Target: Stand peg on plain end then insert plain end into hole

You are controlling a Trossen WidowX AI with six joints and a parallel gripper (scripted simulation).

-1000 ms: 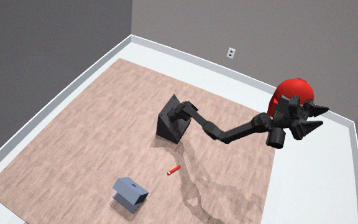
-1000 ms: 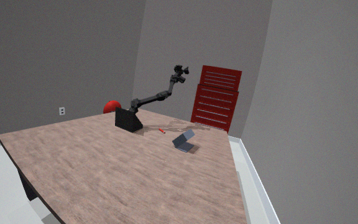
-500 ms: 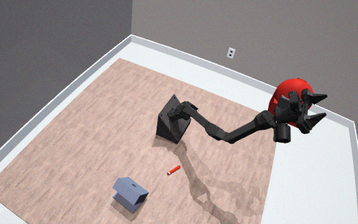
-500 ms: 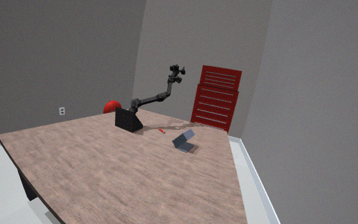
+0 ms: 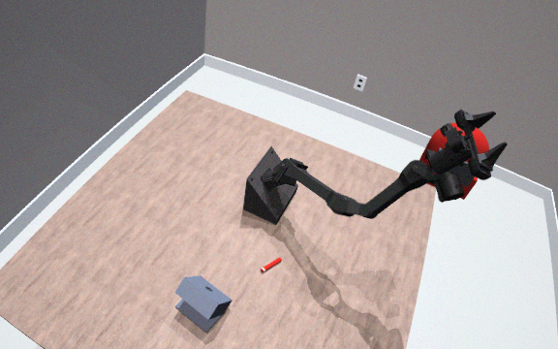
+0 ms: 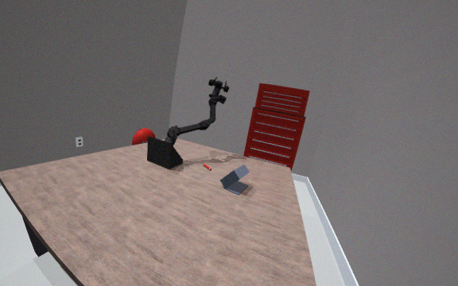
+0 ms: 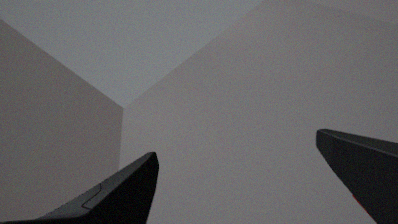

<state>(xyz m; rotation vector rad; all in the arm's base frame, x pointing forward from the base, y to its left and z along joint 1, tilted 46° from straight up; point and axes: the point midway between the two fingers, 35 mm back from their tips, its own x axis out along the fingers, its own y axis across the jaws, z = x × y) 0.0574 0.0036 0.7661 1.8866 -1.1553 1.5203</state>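
The red peg is 24 cm ahead of my gripper tip, 41 cm to the right of it and 68 cm below it. From my gripper tip the other things lie so: sloped panel 46 cm ahead, 50 cm to the right, 62 cm below.
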